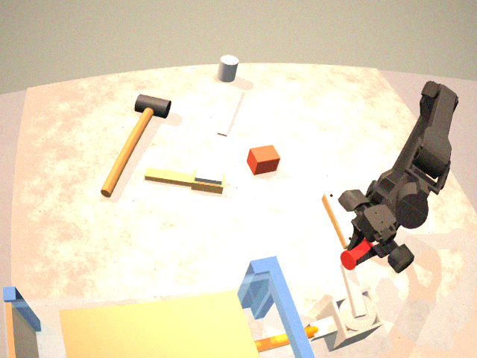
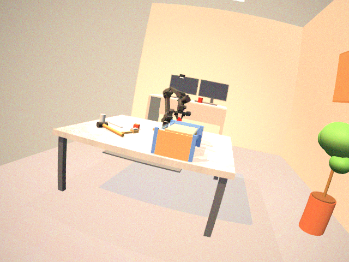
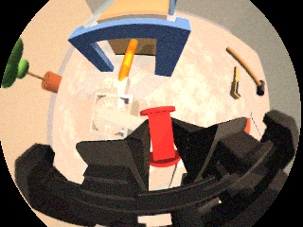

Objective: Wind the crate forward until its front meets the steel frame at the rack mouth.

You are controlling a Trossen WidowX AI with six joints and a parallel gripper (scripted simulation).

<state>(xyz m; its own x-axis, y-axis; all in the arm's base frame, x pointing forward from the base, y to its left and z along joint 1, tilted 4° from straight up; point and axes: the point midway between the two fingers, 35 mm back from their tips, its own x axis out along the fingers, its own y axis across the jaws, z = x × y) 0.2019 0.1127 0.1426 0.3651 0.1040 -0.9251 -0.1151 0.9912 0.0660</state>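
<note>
The crank handle lies 3 cm to the left of my gripper tip and 3 cm below it. Also, from my gripper tip: yellow hand tool (15 cm ahead, 37 cm to the right, 12 cm below); then hand winch (9 cm to the left, 10 cm below); then red knob (2 cm behind).
</note>
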